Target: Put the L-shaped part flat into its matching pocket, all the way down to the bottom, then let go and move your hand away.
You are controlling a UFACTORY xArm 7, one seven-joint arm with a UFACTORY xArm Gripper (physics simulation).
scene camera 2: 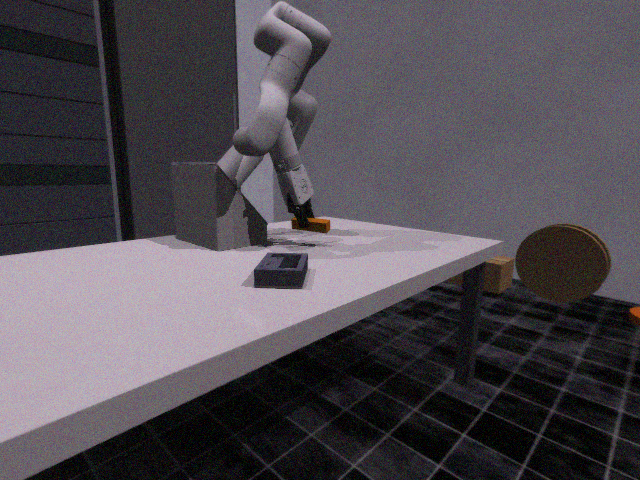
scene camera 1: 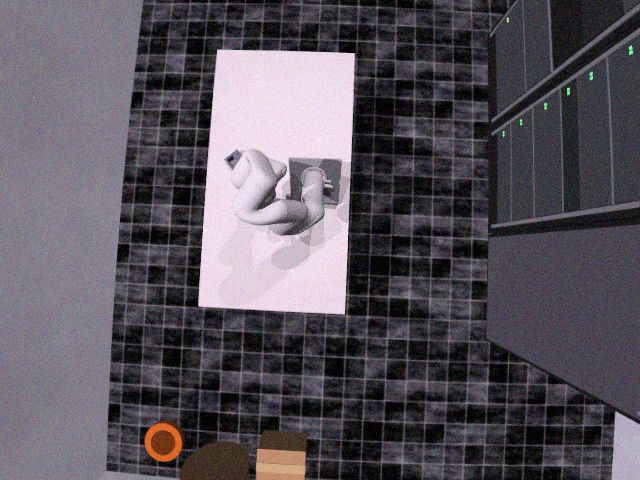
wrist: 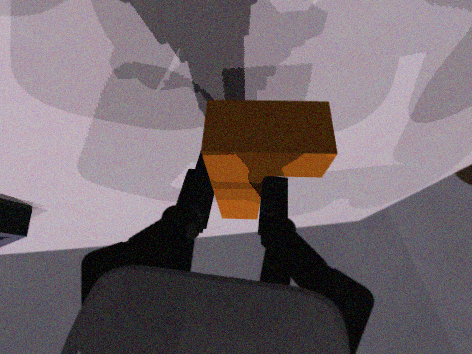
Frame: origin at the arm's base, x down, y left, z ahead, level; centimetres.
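Seen in the pictures: gripper, fingertip midpoint: (scene camera 2: pixel 307 224) (wrist: pixel 239 167); arm's base at its link origin: (scene camera 2: pixel 217 188) (scene camera 1: pixel 314 178).
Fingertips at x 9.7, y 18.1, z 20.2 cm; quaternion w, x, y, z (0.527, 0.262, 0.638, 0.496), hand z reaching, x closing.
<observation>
Pixels of each thing's middle, then the offset from my fingertips to it. Level surfaces: height alone.
- orange L-shaped part at the middle of its body: (wrist: pixel 261 175) (scene camera 2: pixel 312 222) dz +0.3, dx -0.3, dy +1.7 cm
- dark blue-grey block with the pocket, body centre: (scene camera 2: pixel 283 269) (scene camera 1: pixel 239 165) dz +22.0, dx +4.4, dy -24.5 cm
- white table at its surface level: dx +6.2 cm
The orange L-shaped part (scene camera 2: pixel 318 224) (wrist: pixel 270 125) is held between the black fingers of my gripper (scene camera 2: pixel 303 221) (wrist: pixel 239 167). One leg of the L lies between the fingers and the other reaches across beyond the fingertips. The part seems to hang low over the table, apart from its pocket. The dark blue-grey block with the pocket (scene camera 2: pixel 280 276) lies on the table nearer scene camera 2. Its corner (wrist: pixel 14 216) shows at the left edge of the wrist view. In scene camera 1 the block (scene camera 1: pixel 229 163) is partly covered by the arm, and the gripper and part are hidden.
The white table (scene camera 1: pixel 284 103) (scene camera 2: pixel 129 320) carries a grey wedge-shaped pedestal (scene camera 1: pixel 295 165) (scene camera 2: pixel 195 204) beside the arm's base. Arm shadows cross the table. Off the table are a round brown object (scene camera 1: pixel 217 462) (scene camera 2: pixel 560 263), a cardboard box (scene camera 1: pixel 280 459) (scene camera 2: pixel 498 274) and dark cabinets (scene camera 1: pixel 558 289).
</observation>
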